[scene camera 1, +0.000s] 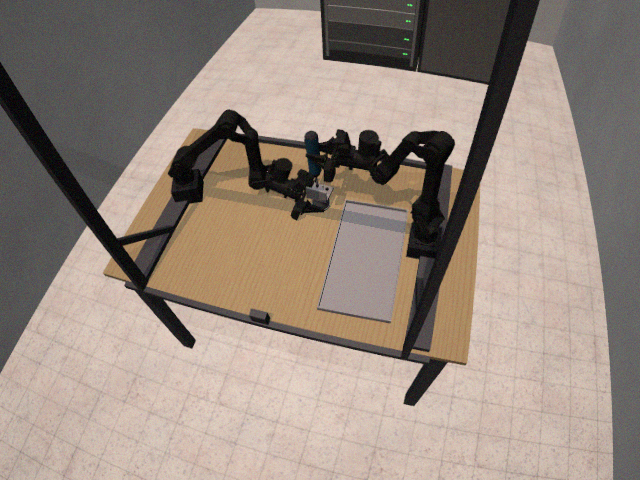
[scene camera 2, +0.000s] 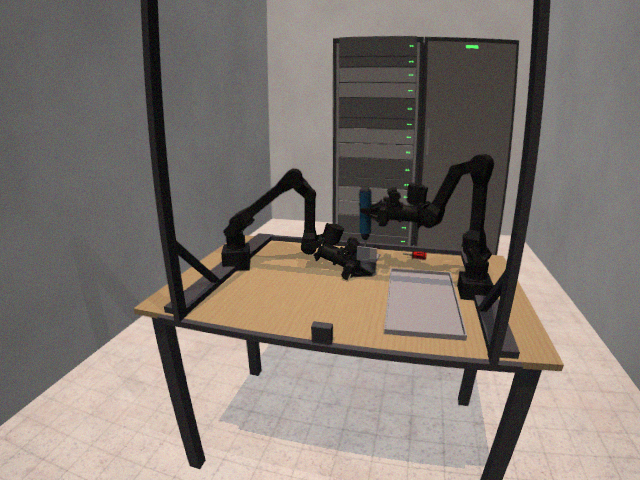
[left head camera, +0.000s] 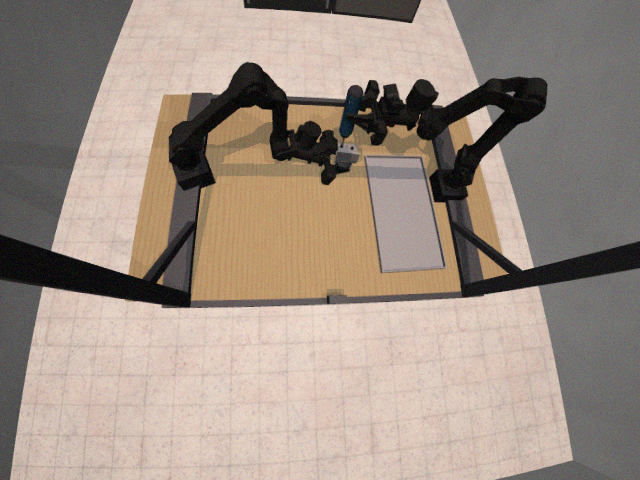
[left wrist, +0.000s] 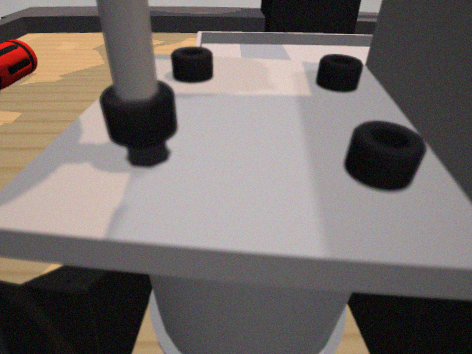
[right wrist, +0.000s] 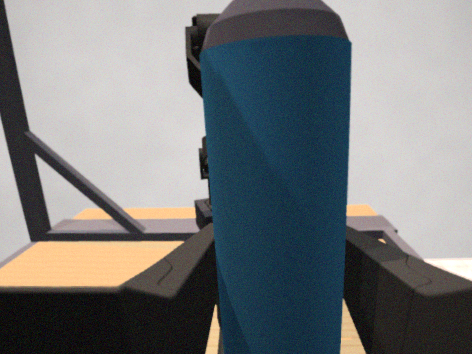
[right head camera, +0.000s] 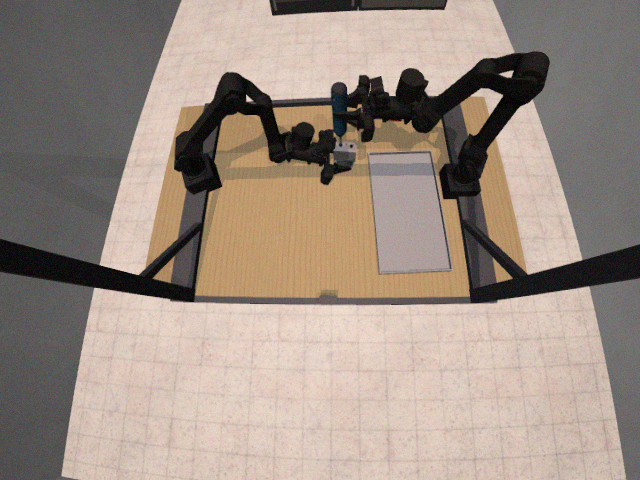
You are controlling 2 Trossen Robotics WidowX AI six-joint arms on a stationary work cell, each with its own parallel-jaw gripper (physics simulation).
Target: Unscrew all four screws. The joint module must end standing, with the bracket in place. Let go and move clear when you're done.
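Pixels of known places: left gripper, fingertip midpoint: (scene camera 1: 326, 204) (scene camera 2: 373, 271); right gripper, fingertip midpoint: (scene camera 1: 307, 150) (scene camera 2: 360, 208) (left head camera: 344, 109) (right wrist: 274, 233) (right head camera: 333, 108); left arm's base, origin of the base link: (scene camera 1: 184, 180) (scene camera 2: 235, 248) (left head camera: 189, 163) (right head camera: 196, 169); right arm's base, origin of the base link: (scene camera 1: 425, 236) (scene camera 2: 476, 278) (left head camera: 452, 182) (right head camera: 462, 177).
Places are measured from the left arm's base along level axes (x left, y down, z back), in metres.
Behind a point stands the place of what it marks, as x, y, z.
Observation:
The joint module (left wrist: 250, 320) (left head camera: 347, 157) stands upright, its light grey bracket plate (left wrist: 240, 200) on top. My left gripper (left head camera: 338, 159) @[-0.146, 0.066, -0.496] (right head camera: 338, 159) @[-0.146, 0.066, -0.496] is shut on the module below the plate. My right gripper (right wrist: 274, 233) @[-0.109, -0.161, -0.449] (scene camera 2: 368, 210) @[-0.109, -0.161, -0.449] is shut on the blue handle of an upright screwdriver (right wrist: 280, 150) @[-0.124, -0.200, -0.483] (right head camera: 339, 105) @[-0.135, -0.191, -0.457] (scene camera 2: 365, 222) @[-0.135, -0.117, -0.462]. Its shaft (left wrist: 127, 45) meets the near-left black screw (left wrist: 140, 117) in the left wrist view. That screw stands raised, with part of its shank showing. The other screws (left wrist: 192, 65) @[-0.130, 0.004, -0.497] (left wrist: 339, 73) @[-0.159, 0.003, -0.481] (left wrist: 385, 155) have their heads low at the plate.
A grey tray (left head camera: 403, 222) @[-0.418, 0.070, -0.568] (scene camera 2: 423, 310) @[-0.443, 0.070, -0.567] lies right of the module. A red and black tool (scene camera 2: 419, 255) @[-0.052, 0.054, -0.715] (left wrist: 12, 62) @[-0.051, 0.054, -0.711] lies behind the tray. A small dark block (scene camera 2: 322, 332) @[-0.562, 0.033, -0.245] sits at the table's front edge. Dark frame posts (scene camera 2: 164, 170) @[-0.377, -0.354, 0.135] rise at the sides.

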